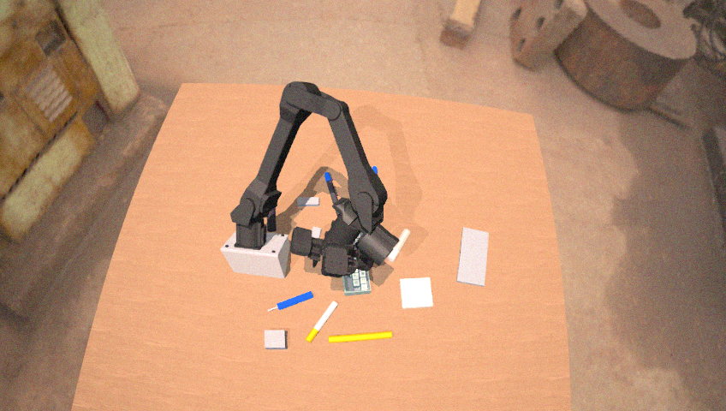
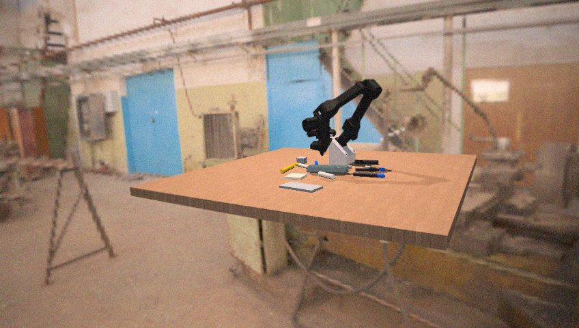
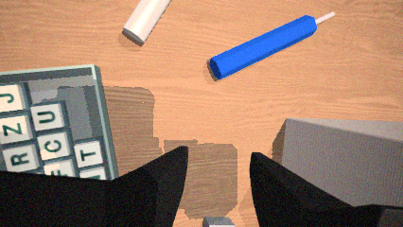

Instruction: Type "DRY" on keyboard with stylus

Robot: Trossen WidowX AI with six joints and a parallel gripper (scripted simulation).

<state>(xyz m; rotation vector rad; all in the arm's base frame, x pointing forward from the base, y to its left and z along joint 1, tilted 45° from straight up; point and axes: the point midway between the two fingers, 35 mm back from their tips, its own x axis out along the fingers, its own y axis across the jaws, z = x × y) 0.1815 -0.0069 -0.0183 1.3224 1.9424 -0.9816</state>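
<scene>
Now: gripper tip 90 mm past the blue stylus, 90 mm to the left of it and 60 mm above it. From my gripper tip the other things lie so: yellow stick (110 mm ahead, 150 mm to the right, 60 mm below); stylus tip (120 mm behind, 100 mm to the right, 60 mm below); yellow-tipped marker (10 mm ahead, 130 mm to the right, 60 mm below).
</scene>
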